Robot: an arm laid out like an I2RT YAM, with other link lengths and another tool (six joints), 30 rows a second.
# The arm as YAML. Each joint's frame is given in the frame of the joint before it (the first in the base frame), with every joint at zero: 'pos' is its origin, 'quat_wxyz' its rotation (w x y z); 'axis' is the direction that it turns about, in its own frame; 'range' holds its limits. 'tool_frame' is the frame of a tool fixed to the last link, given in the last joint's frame.
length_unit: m
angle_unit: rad
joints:
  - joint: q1
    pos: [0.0, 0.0, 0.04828]
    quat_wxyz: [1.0, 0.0, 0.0, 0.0]
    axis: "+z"
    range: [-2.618, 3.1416]
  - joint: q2
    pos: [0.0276, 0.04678, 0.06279]
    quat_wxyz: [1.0, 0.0, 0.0, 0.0]
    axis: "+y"
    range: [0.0, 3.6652]
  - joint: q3
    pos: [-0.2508, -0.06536, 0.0]
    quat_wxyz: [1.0, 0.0, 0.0, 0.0]
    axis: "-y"
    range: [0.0, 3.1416]
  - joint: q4
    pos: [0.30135, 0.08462, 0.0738]
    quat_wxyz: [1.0, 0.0, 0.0, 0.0]
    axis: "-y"
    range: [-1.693, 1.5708]
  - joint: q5
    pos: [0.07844, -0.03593, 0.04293]
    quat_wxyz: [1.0, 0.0, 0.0, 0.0]
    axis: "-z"
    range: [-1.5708, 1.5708]
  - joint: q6
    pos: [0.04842, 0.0, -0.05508]
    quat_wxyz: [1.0, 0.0, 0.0, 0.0]
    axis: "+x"
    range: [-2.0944, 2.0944]
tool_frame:
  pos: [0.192, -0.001, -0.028]
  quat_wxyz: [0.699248, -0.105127, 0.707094, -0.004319]
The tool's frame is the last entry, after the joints.
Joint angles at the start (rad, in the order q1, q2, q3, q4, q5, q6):
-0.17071, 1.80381, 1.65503, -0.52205, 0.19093, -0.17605
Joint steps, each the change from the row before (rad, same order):
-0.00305, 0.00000, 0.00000, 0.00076, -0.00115, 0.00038
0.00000, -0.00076, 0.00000, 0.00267, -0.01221, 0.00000
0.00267, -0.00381, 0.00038, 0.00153, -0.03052, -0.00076
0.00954, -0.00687, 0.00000, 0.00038, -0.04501, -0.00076
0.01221, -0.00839, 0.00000, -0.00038, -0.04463, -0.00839
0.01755, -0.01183, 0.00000, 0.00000, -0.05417, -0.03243
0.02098, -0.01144, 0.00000, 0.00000, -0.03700, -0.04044
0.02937, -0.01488, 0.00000, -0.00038, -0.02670, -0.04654
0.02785, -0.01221, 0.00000, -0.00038, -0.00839, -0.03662
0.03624, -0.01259, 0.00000, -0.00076, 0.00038, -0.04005
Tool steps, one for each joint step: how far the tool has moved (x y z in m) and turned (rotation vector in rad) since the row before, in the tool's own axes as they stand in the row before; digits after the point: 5 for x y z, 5 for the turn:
0.00032, -0.00157, 0.00012, 0.00130, -0.00030, 0.00237
-0.00205, 0.00236, 0.00019, -0.01045, -0.00717, -0.00040
-0.00505, 0.00760, -0.00064, -0.02892, -0.01583, -0.00376
-0.00822, 0.01471, -0.00150, -0.04711, -0.02357, -0.00910
-0.00907, 0.01600, -0.00199, -0.04847, -0.02363, -0.01867
-0.01238, 0.02031, -0.00289, -0.05970, -0.02881, -0.04712
-0.01209, 0.01812, -0.00259, -0.04554, -0.02323, -0.05683
-0.01498, 0.01984, -0.00353, -0.04013, -0.02436, -0.06832
-0.01259, 0.01501, -0.00275, -0.02286, -0.01619, -0.05600
-0.01445, 0.01724, -0.00255, -0.02070, -0.01481, -0.06374

